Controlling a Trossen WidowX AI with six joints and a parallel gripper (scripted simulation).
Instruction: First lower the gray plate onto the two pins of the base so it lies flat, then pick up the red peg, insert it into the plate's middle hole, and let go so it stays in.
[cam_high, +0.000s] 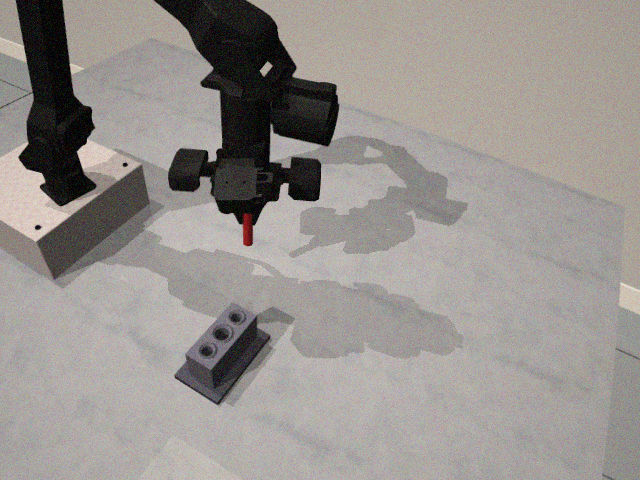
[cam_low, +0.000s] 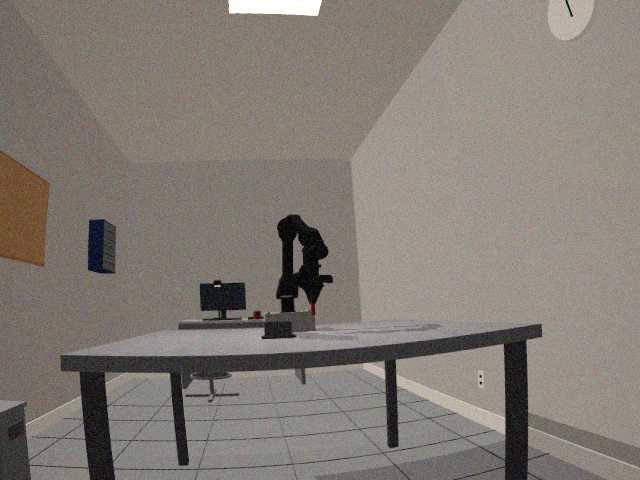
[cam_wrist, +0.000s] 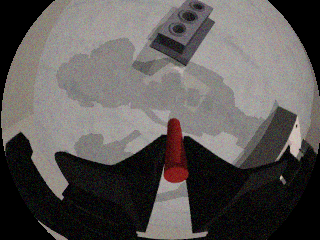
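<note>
Right now the gray plate is 80 mm ahead of my gripper tip, 120 mm to the right of it and 70 mm below it. The rest, counted from my gripper tip: red peg (right at my gripper tip).
</note>
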